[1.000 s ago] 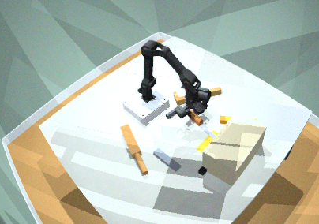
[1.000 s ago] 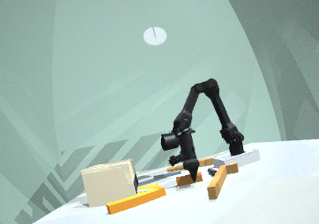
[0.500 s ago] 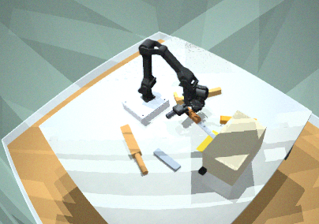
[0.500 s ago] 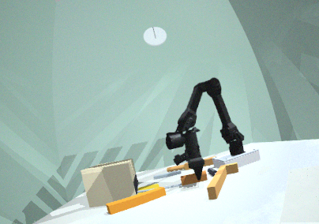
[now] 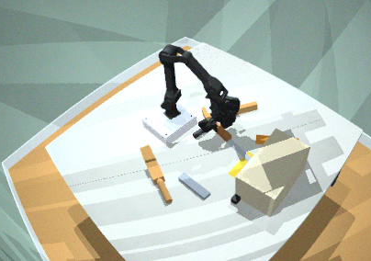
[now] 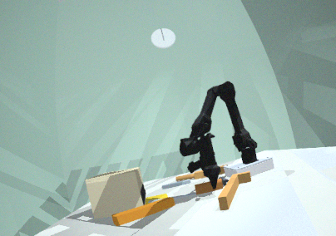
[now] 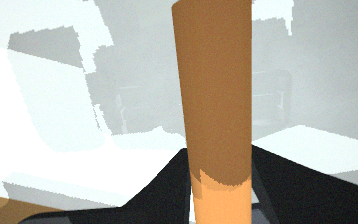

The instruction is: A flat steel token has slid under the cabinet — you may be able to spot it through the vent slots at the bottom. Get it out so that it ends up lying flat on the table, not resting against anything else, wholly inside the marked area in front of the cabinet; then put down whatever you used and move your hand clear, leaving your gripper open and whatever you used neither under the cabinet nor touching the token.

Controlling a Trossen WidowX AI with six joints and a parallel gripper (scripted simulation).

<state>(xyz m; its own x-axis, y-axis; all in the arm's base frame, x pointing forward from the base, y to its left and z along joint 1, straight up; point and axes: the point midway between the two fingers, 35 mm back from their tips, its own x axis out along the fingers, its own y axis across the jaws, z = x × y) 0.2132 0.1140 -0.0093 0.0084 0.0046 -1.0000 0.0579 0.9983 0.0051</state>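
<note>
Right now my gripper tip is 370 mm to the left of the orange paddle, 30 mm short of it and 10 mm below it. Round my gripper tip: orange bar 250 mm ahead, 150 mm to the left, 10 mm above; then grey flat bar 280 mm to the right, 170 mm ahead.
</note>
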